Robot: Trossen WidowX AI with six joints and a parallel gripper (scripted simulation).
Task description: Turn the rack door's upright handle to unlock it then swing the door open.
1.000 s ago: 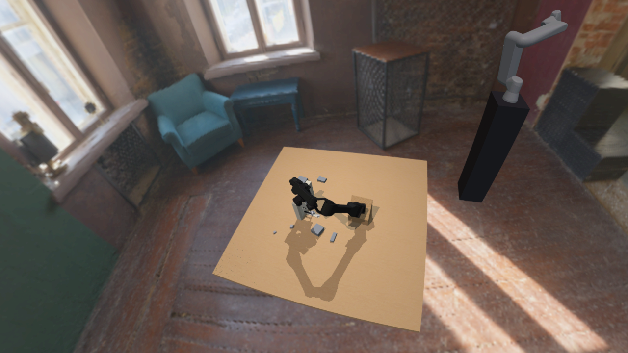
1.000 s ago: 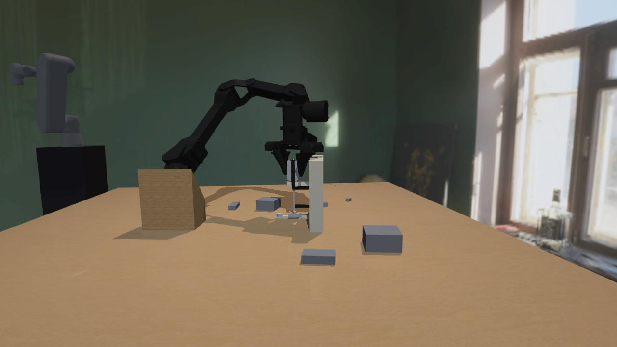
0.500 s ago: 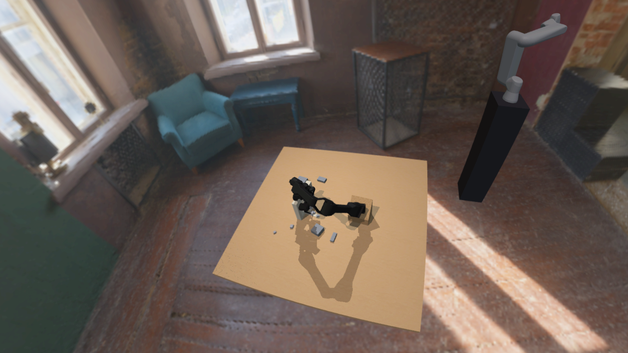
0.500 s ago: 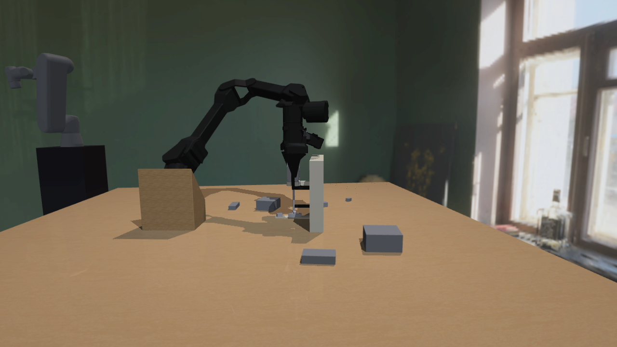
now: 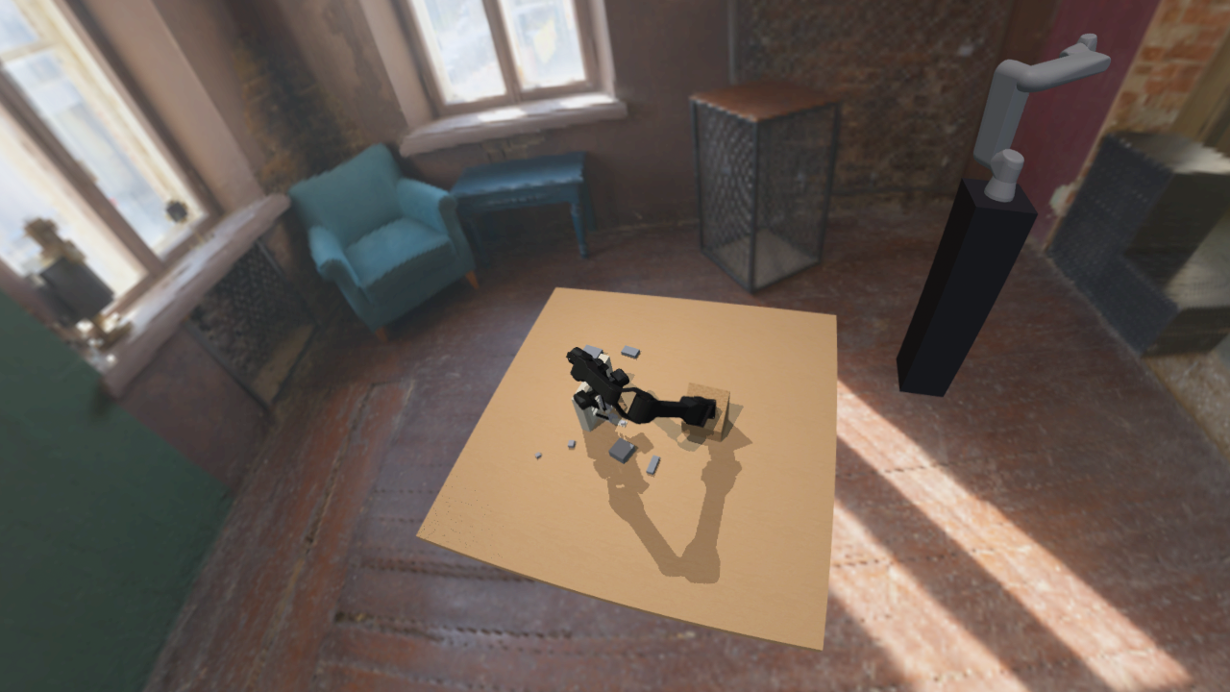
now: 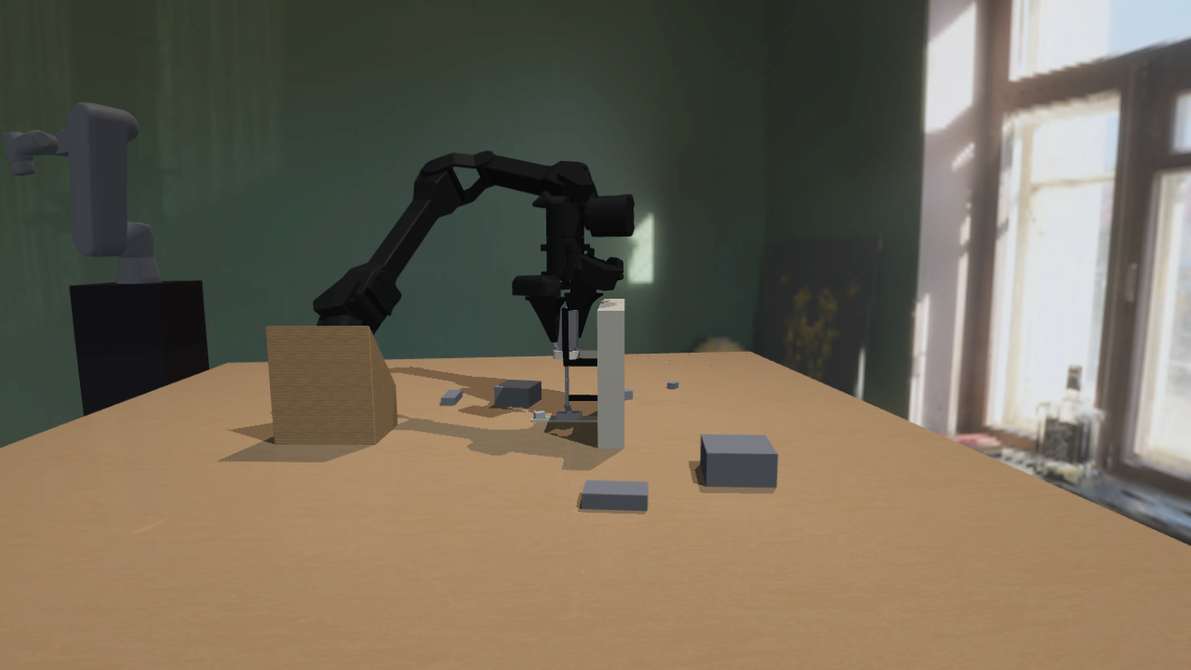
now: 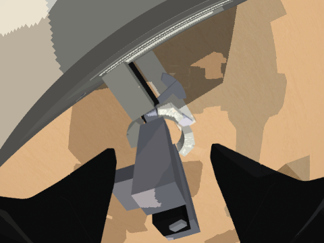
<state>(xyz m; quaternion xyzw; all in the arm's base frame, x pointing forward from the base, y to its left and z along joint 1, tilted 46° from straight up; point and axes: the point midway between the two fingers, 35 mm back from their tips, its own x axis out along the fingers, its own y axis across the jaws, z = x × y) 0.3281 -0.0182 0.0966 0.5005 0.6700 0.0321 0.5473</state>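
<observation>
My gripper tip is now 2 cm above the upright handle.
</observation>
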